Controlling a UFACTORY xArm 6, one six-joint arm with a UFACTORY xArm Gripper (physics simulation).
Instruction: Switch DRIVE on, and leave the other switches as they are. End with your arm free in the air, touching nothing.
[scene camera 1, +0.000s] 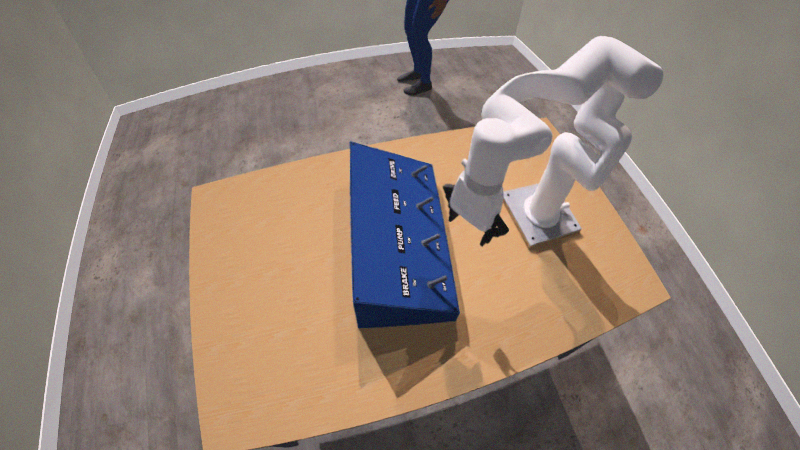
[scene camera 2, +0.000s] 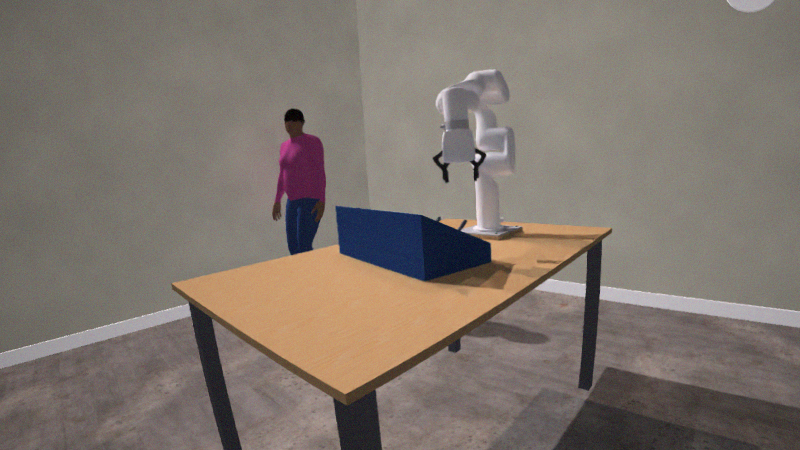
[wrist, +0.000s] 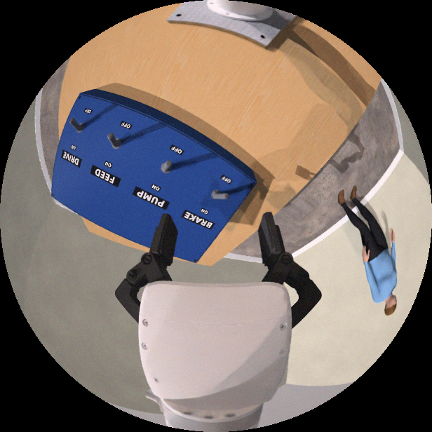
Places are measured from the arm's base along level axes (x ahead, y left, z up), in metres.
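Where they show: gripper, between the fingertips: (scene camera 1: 469, 229) (scene camera 2: 461, 181); arm's base, origin of its link: (scene camera 1: 541, 211) (scene camera 2: 488, 229).
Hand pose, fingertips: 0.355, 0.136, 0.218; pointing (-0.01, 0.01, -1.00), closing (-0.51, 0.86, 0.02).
Each offset is from my fingertips to the top centre of the thing, as dx, dy, dz. Level surfaces: height alone.
The blue sloped switch panel (scene camera 1: 377, 223) (scene camera 2: 380, 240) (wrist: 125, 200) stands on the table. The DRIVE lever {+0.011, -0.308, -0.110} (scene camera 1: 420, 170) (wrist: 76, 125) is at the panel's far end in scene camera 1 and leans to its OFF side. The FEED lever {+0.031, -0.190, -0.110} (scene camera 1: 425, 203) (wrist: 115, 141), PUMP lever {+0.050, -0.071, -0.110} (scene camera 1: 431, 240) (wrist: 166, 166) and BRAKE lever {+0.070, +0.047, -0.110} (scene camera 1: 437, 281) (wrist: 220, 194) also lean to OFF. My gripper (scene camera 1: 468, 230) (scene camera 2: 461, 180) (wrist: 216, 221) is open and empty, pointing down, high above the table beside the panel's lever side. It touches nothing.
The wooden table {dz -0.239} (scene camera 1: 268, 279) (scene camera 2: 313, 313) (wrist: 200, 60) carries the panel and my arm's metal base plate (scene camera 1: 551, 235) (wrist: 225, 22). A person (scene camera 1: 419, 44) (scene camera 2: 302, 167) stands beyond the table. Another person (wrist: 381, 270) shows at the right of the wrist view.
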